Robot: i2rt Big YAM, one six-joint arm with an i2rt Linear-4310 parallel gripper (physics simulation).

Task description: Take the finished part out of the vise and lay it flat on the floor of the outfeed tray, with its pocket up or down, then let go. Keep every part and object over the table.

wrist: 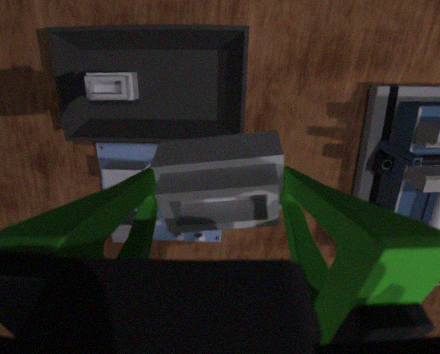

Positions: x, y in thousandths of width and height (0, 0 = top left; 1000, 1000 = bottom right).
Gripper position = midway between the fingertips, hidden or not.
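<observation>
My own gripper (501, 501) is here in the scene, and a blue plate (258, 428) is what I see along with it.
</observation>
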